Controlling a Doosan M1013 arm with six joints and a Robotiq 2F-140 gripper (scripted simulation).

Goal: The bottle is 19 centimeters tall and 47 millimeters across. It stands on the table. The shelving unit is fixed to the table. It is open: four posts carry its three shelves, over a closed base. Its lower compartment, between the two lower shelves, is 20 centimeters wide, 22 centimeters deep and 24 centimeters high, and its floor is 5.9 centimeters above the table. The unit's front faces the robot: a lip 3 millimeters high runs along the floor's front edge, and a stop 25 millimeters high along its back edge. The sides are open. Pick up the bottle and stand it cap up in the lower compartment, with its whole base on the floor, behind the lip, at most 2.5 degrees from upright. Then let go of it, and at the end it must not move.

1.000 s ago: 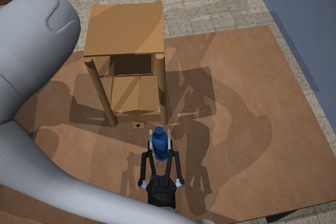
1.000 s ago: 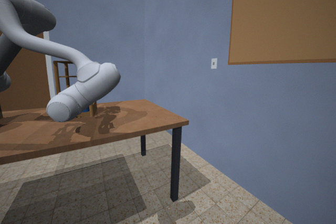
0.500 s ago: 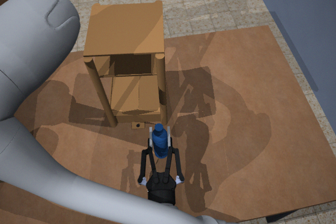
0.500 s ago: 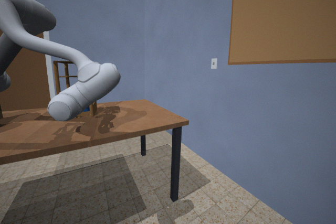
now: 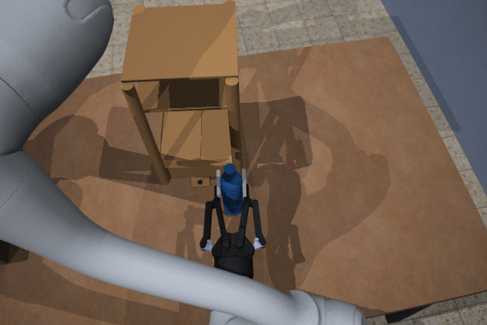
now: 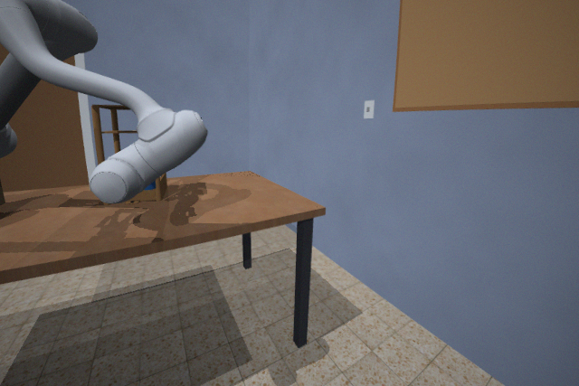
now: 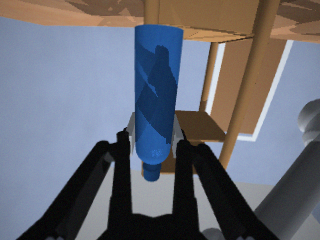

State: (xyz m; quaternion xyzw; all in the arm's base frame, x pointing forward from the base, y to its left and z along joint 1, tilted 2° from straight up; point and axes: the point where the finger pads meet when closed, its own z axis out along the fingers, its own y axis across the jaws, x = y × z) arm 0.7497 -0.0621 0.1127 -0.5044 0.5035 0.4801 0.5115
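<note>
The wooden shelving unit lies 240 mm to the left of my hand and 80 mm behind it. Round my hand: blue bottle (10 mm above).
</note>
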